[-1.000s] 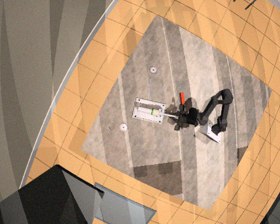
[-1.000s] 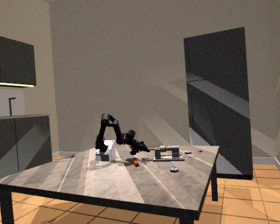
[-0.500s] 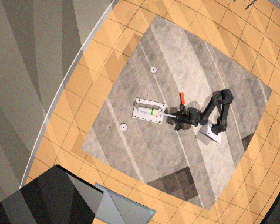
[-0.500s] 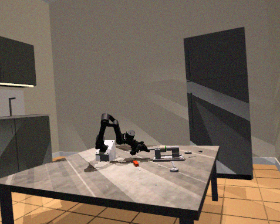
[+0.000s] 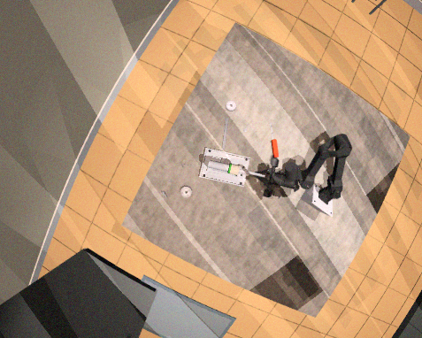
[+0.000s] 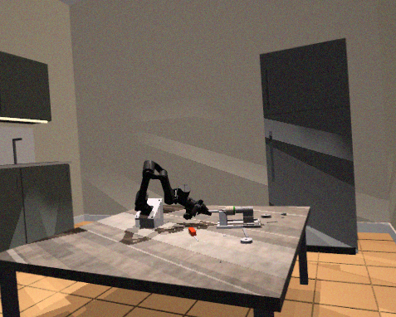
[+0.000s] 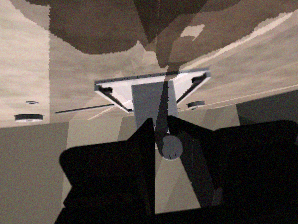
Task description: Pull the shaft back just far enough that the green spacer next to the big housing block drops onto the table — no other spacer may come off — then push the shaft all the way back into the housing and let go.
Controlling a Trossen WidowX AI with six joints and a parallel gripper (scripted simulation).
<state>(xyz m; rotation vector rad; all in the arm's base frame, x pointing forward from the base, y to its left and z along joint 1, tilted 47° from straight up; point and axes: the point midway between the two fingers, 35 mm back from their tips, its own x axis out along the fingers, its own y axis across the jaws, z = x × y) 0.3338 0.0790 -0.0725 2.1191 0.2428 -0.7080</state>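
The shaft is 40 mm ahead of my gripper tip, 20 mm to the left of it and 20 mm above it. Round my gripper tip: thin rod: 230 mm ahead, 80 mm to the right, 60 mm below; then cream spacer: 100 mm ahead, 40 mm to the left, 20 mm above; then green spacer: 120 mm ahead, 50 mm to the left, 20 mm above.
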